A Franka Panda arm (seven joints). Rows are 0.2 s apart.
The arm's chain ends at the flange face. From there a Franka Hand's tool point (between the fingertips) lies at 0.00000 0.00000 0.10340 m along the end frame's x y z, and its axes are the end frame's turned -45 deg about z.
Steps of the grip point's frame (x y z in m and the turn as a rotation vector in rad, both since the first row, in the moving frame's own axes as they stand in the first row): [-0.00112, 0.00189, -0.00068, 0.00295, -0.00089, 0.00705]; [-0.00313, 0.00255, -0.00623, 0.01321, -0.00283, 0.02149]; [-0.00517, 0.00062, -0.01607, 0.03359, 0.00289, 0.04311]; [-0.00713, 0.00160, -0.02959, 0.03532, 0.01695, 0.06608]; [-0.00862, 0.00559, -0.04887, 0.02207, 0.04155, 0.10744]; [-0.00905, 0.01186, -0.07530, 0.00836, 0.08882, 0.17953]
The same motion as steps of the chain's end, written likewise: [0.00082, 0.00228, -0.00068, 0.00146, -0.00272, 0.00705]; [0.00075, 0.00479, -0.00622, 0.00734, -0.01134, 0.02149]; [-0.00103, 0.00681, -0.01601, 0.02580, -0.02171, 0.04311]; [-0.00269, 0.01004, -0.02951, 0.03696, -0.01299, 0.06608]; [-0.00381, 0.01461, -0.04876, 0.04499, 0.01377, 0.10744]; [-0.00449, 0.02132, -0.07489, 0.06872, 0.05689, 0.17953]
